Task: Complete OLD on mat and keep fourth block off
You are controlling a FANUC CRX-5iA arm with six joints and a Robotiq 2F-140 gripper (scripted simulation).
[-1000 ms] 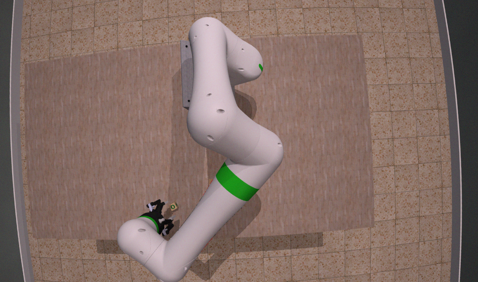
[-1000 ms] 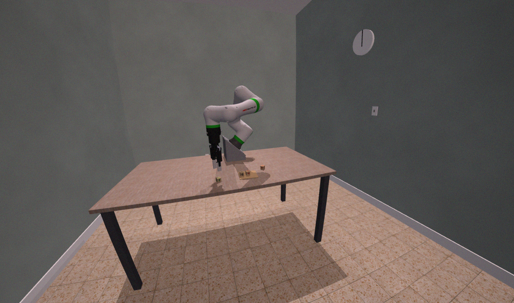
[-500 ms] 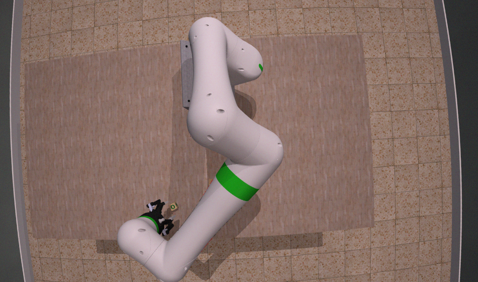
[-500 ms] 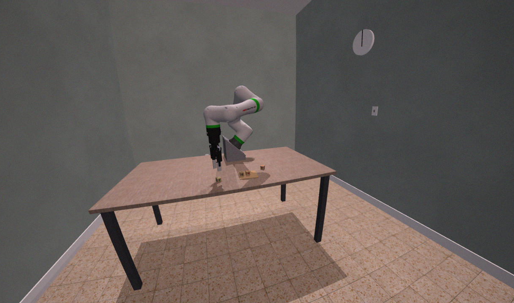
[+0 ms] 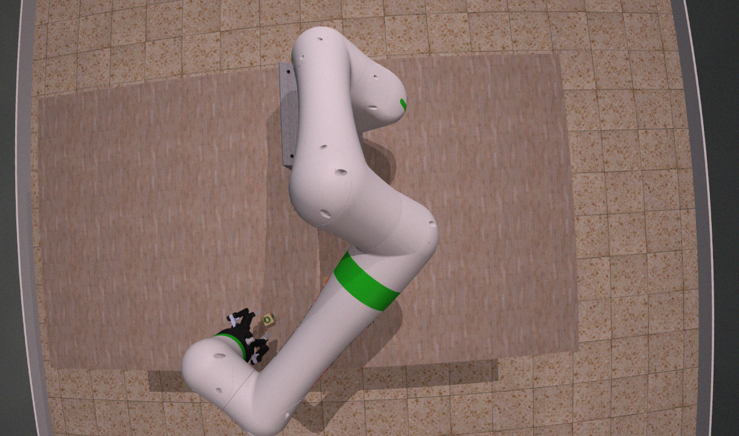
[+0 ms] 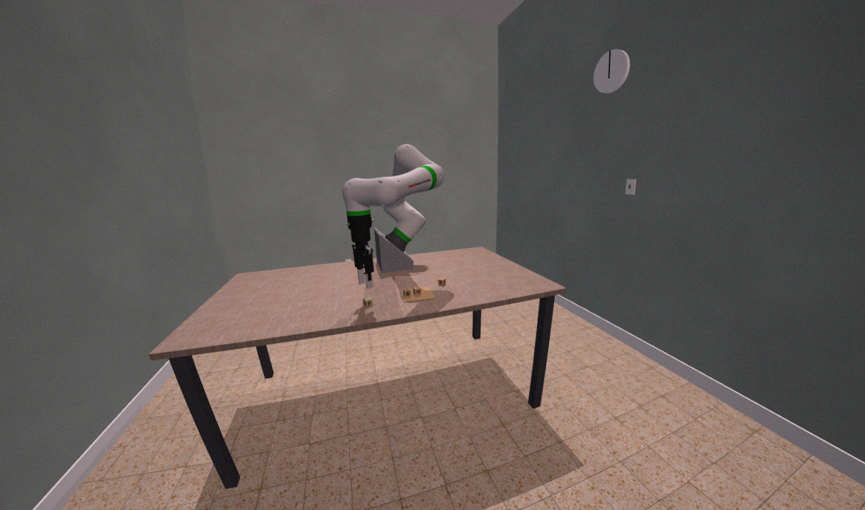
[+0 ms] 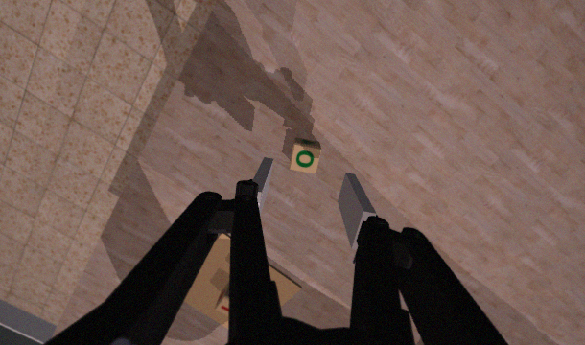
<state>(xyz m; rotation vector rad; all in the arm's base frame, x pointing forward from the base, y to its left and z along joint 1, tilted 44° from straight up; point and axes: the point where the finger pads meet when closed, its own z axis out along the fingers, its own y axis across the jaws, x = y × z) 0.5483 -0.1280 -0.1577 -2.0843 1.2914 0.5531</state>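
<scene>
Right now my hand is 230 mm to the right of the mat, 120 mm above it and 40 mm past it. Also, from my hand: block: 180 mm to the left, 100 mm below, 40 mm behind.
</scene>
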